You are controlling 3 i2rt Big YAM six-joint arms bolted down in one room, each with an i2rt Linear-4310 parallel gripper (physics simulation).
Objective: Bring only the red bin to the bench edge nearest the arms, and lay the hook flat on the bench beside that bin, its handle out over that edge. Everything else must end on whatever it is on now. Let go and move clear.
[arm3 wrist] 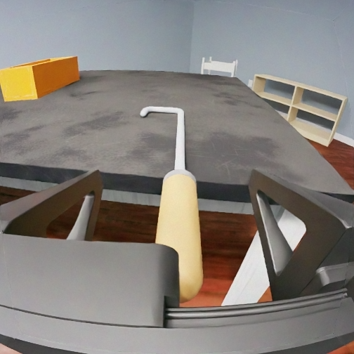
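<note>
The hook (180, 200) lies on the bench (215, 120) in the middle of the arm3 wrist view. Its white metal rod rests on the dark top with the bent tip pointing left, and its pale yellow handle sticks out over the near edge. Arm3's gripper (176, 182) is open, with one finger to the left and one to the right of the handle, a gap showing on both sides. The handle's rear end is partly hidden behind the gripper's body. The red bin does not show in this view. Arm1's and arm2's grippers do not show.
An orange-yellow bin (56, 77) stands on the bench at the far left. A white chair (219, 66) and a pale wooden shelf unit (291, 104) stand beyond the bench. A white bench leg (255, 265) shows below the edge, near the right finger.
</note>
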